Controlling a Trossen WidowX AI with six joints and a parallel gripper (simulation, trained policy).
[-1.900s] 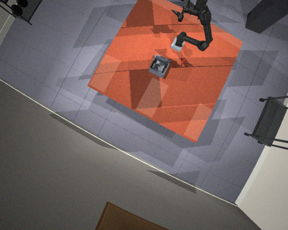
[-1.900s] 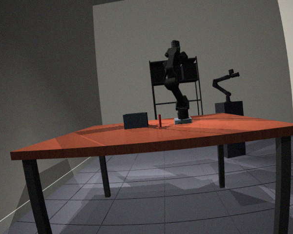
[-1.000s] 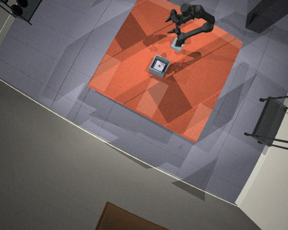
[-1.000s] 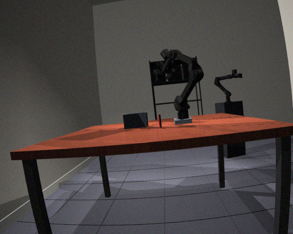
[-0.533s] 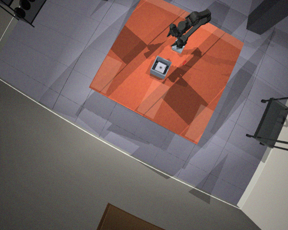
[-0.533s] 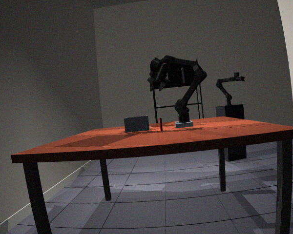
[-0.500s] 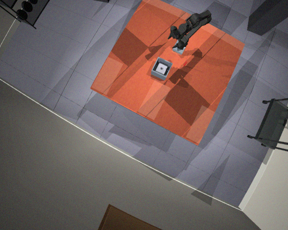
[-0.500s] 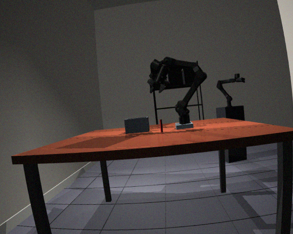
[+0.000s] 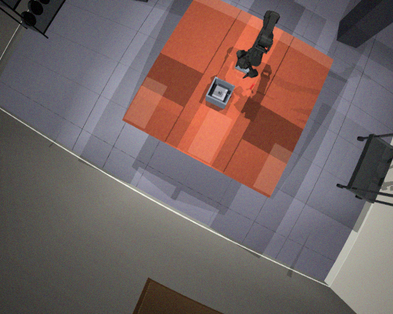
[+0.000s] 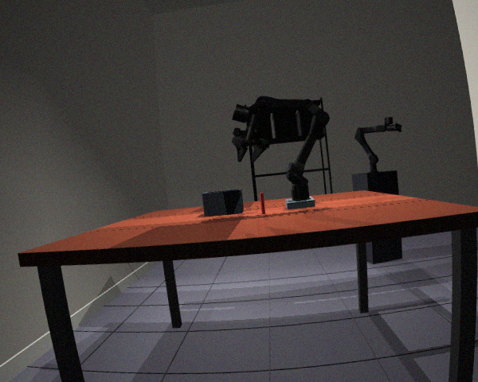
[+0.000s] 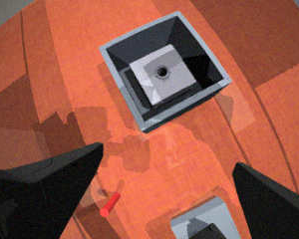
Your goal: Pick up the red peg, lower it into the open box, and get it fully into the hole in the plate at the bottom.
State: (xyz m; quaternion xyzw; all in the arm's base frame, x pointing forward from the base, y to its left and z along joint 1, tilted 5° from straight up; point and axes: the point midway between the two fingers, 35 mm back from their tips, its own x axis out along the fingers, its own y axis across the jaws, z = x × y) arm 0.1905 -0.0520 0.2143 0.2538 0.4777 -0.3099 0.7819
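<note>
The red peg is 3 cm behind my gripper tip, 14 cm to the left of it and 17 cm below it. The rest, counted from my gripper tip: grey plate (10 cm ahead, 8 cm to the right, 17 cm below); then grey box (10 cm ahead, 8 cm to the right, 18 cm below).
</note>
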